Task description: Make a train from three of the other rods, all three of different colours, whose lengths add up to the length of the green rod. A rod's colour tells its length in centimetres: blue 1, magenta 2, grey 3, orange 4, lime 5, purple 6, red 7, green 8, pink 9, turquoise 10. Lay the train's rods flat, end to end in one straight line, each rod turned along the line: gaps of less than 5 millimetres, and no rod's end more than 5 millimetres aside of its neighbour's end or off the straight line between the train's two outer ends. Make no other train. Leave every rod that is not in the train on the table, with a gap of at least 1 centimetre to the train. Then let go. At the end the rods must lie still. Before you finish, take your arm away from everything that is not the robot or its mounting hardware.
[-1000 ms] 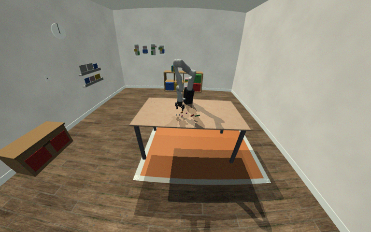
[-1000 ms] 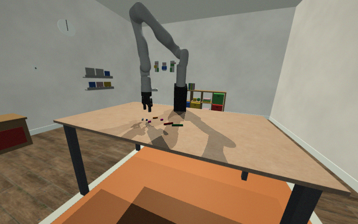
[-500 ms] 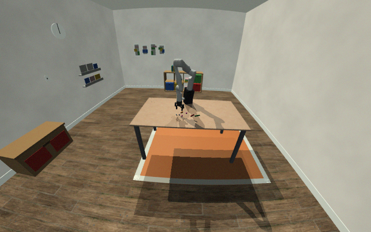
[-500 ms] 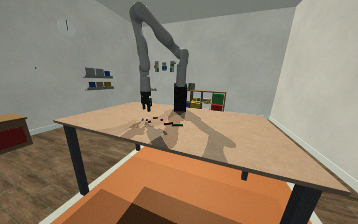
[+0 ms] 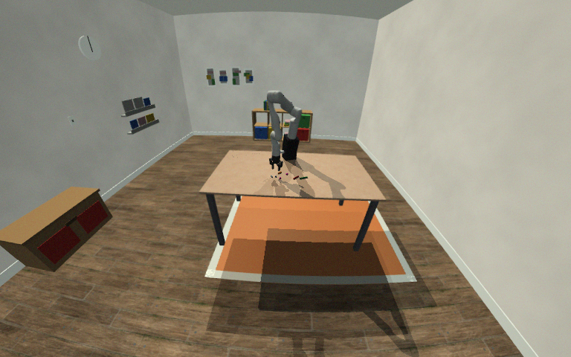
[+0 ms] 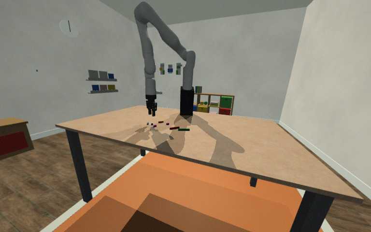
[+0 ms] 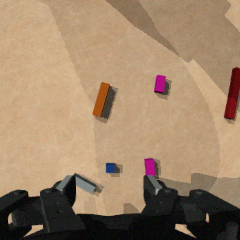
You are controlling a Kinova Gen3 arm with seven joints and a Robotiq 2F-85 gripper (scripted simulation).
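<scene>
Right now my hand is 80 mm above the blue rod. The rest, counted from my hand: grey rod (80 mm below, 40 mm to the right); red rod (190 mm to the left, 80 mm below, 10 mm ahead); orange rod (80 mm below, 70 mm behind, 30 mm to the left).
</scene>
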